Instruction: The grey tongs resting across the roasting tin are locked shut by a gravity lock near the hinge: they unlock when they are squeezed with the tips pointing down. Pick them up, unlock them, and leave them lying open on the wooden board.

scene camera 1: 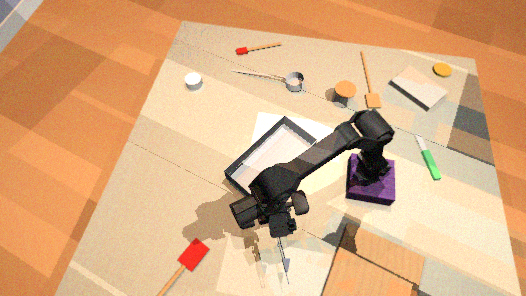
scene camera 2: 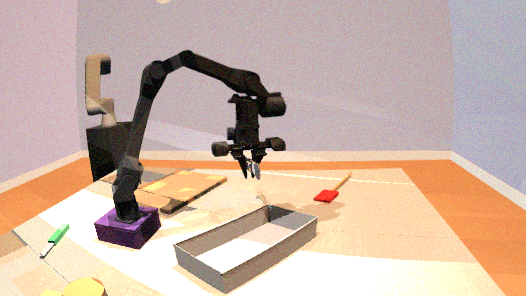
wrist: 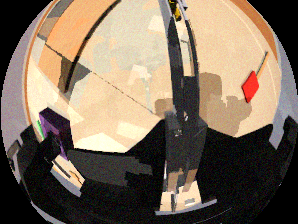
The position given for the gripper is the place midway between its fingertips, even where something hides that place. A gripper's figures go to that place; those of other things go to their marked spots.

Scene:
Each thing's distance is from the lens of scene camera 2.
gripper (scene camera 2: 249, 178): 88 cm
wooden board (scene camera 2: 169, 193): 107 cm

